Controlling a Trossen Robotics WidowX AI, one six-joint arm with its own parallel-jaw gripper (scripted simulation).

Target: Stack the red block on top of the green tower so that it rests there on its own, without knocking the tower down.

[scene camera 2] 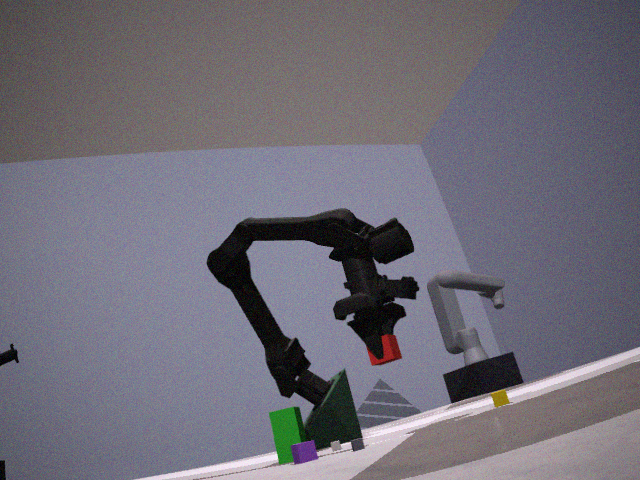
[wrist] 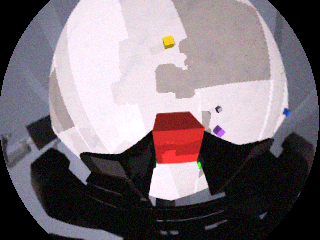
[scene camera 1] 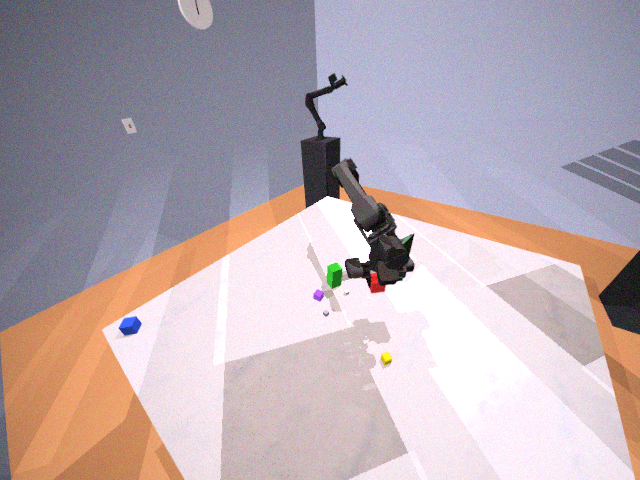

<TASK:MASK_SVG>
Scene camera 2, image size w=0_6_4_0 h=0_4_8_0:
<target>my gripper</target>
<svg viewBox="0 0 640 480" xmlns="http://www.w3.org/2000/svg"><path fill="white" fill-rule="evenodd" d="M365 268L355 271L346 277L347 282L344 283L344 287L350 290L351 296L337 301L333 311L335 318L338 320L345 320L347 315L355 312L354 320L347 322L348 326L356 332L356 335L362 339L371 352L380 359L384 356L381 336L386 334L394 335L394 326L400 319L406 316L404 306L392 302L395 301L394 297L415 300L416 291L419 290L419 287L414 277L388 280L386 275L379 275L376 268Z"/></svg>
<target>green block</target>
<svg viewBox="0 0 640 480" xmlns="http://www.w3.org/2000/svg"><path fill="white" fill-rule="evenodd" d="M300 407L289 407L269 412L274 438L305 431Z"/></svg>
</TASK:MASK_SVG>
